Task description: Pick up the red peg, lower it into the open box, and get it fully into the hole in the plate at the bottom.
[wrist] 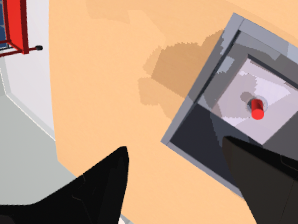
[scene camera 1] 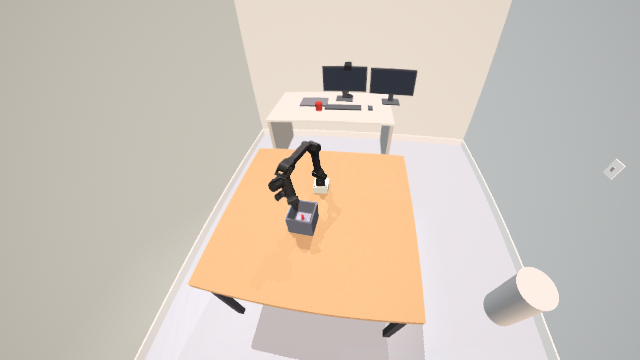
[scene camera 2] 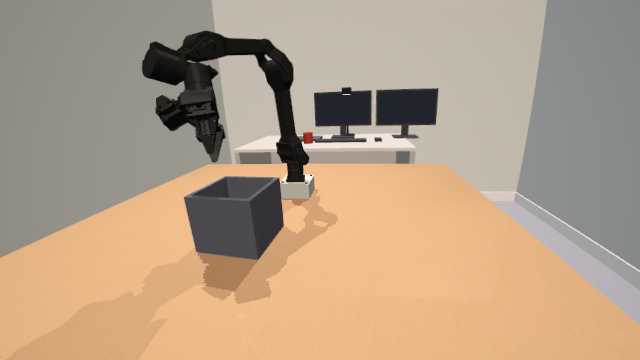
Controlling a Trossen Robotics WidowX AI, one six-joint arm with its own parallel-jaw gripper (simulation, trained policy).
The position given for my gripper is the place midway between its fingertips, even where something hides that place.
Note:
I see my gripper (scene camera 2: 212, 157) and a grey box (scene camera 2: 239, 216).
The grey box is seen too in scene camera 1 (scene camera 1: 294, 226). My gripper is seen too in the wrist view (wrist: 175, 148).

